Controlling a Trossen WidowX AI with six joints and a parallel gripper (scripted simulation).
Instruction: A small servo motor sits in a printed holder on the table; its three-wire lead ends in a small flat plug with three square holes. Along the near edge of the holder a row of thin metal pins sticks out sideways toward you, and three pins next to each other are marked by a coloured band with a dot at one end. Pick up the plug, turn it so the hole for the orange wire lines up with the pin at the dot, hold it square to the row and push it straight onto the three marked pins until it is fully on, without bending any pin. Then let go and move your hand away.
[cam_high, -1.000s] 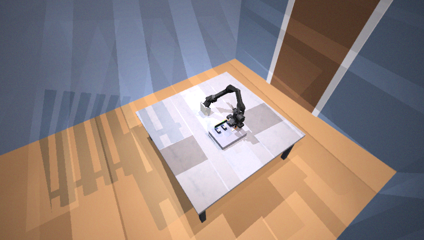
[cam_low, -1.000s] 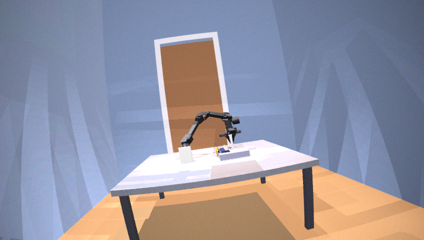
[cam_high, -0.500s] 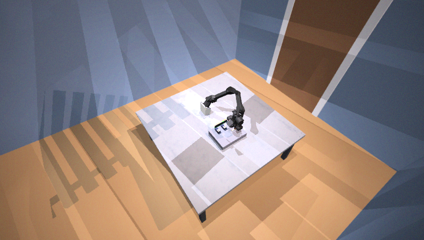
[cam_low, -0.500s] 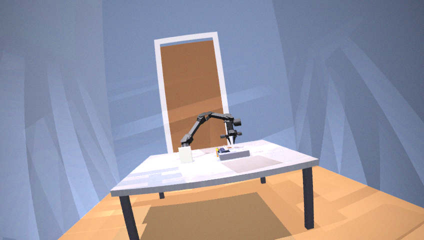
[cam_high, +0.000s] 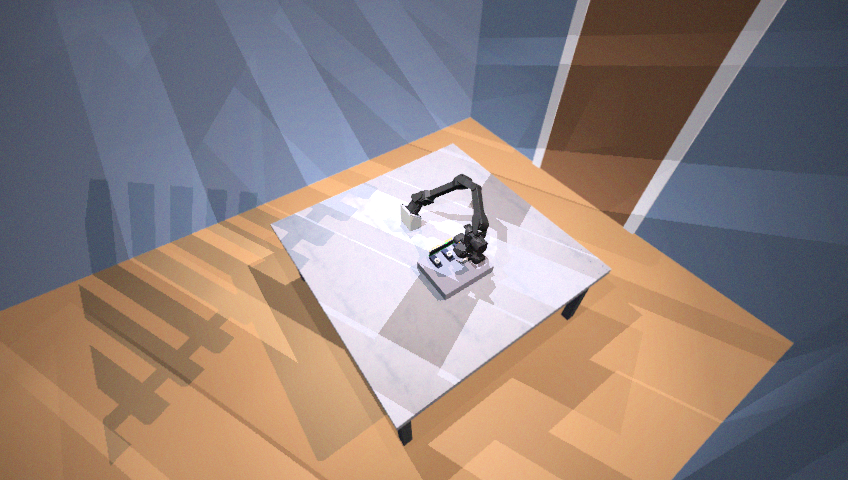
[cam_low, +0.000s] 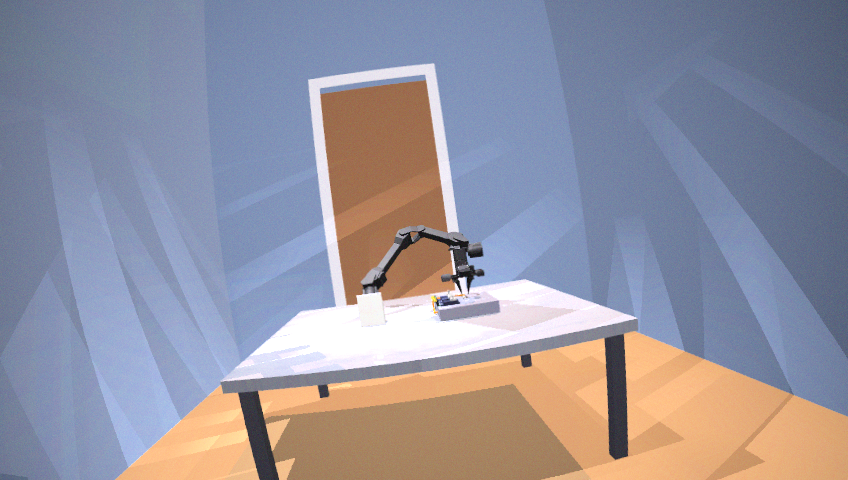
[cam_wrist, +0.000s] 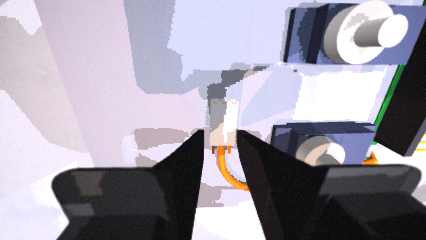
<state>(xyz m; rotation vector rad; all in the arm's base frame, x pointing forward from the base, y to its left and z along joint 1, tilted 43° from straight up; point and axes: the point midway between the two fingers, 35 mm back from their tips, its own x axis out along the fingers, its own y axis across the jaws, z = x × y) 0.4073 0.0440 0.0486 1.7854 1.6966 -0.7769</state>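
Now: gripper tip 130 mm past the green marked band, 30 mm to the left of it and 20 mm below it. Also, from my gripper tip: servo motor 80 mm behind, 60 mm to the right, 10 mm below; then grey printed holder 60 mm to the right, 30 mm below, 30 mm ahead.
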